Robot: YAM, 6 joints.
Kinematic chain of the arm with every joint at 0, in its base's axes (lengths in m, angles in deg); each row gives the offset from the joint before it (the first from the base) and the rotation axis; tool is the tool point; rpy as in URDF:
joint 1: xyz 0 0 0.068 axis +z
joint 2: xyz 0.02 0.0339 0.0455 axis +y
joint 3: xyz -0.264 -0.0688 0 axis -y
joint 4: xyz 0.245 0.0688 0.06 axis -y
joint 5: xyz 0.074 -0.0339 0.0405 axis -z
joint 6: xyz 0.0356 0 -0.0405 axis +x
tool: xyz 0 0 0 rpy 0 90 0
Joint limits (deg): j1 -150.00..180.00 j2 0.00..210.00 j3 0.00..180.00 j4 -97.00..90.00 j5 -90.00..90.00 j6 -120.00..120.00
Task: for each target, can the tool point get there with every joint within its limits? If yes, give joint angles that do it. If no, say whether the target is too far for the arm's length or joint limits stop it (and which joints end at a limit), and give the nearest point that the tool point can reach.
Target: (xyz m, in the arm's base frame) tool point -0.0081 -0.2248 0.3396
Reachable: yes | joints -100.78 67.41 36.54 72.97 -72.96 -89.78
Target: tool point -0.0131 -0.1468 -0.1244
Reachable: yes | joints -86.33 162.25 46.12 -18.75 39.09 7.37
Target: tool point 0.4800 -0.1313 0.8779
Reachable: no: too far | nearest point 0.3392 -0.0928 0.6442 | short by 0.276 m
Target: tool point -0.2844 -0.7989 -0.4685
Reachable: no: too far | nearest point -0.1804 -0.5068 -0.2357 | short by 0.388 m
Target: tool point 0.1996 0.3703 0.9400
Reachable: no: too far | nearest point 0.1390 0.2579 0.6767 | short by 0.293 m
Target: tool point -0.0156 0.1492 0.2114
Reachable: yes | joints 101.20 32.03 16.59 -3.52 22.61 33.13
